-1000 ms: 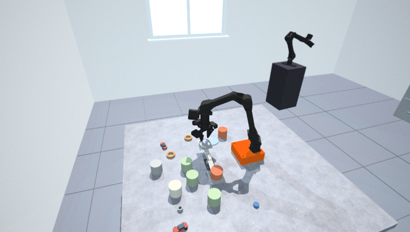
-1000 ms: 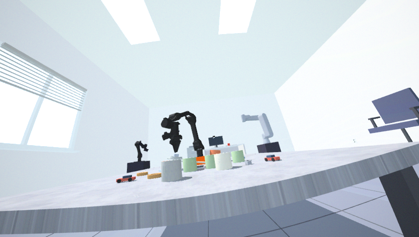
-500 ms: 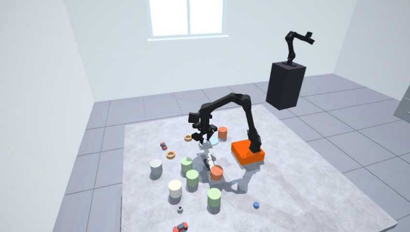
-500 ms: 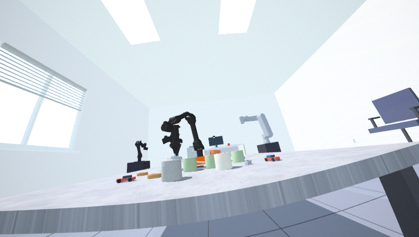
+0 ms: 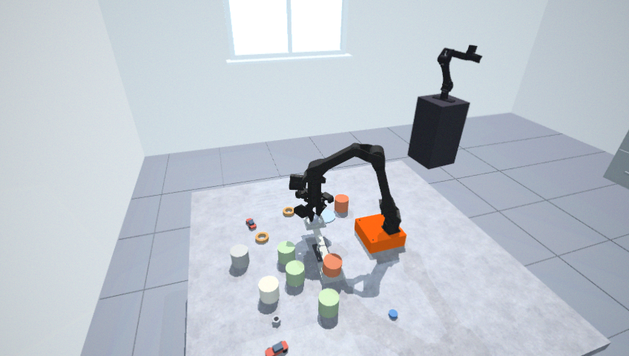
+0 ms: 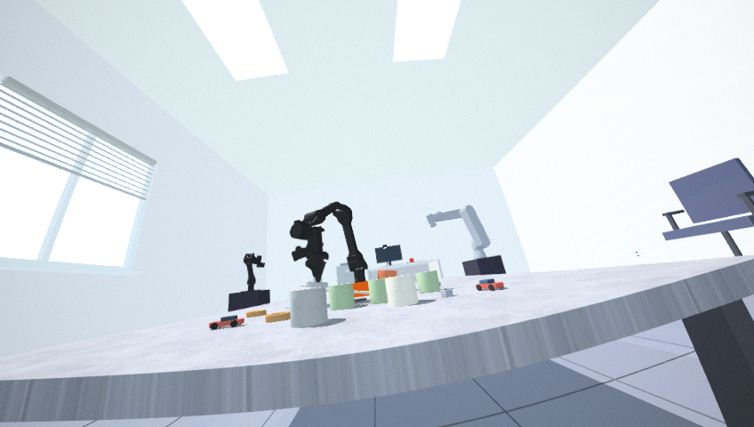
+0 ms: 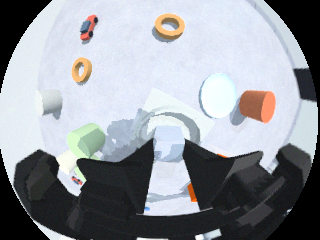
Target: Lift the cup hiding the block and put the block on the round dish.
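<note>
Right now the pale blue round dish is 10 cm to the right of my gripper tip, 10 cm behind it and 8 cm below it. Round my gripper tip: small pale block: 1 cm above; then small balance: 12 cm to the left, 4 cm below, 2 cm ahead; then small grey nut: 36 cm to the left, 29 cm ahead, 7 cm below.
</note>
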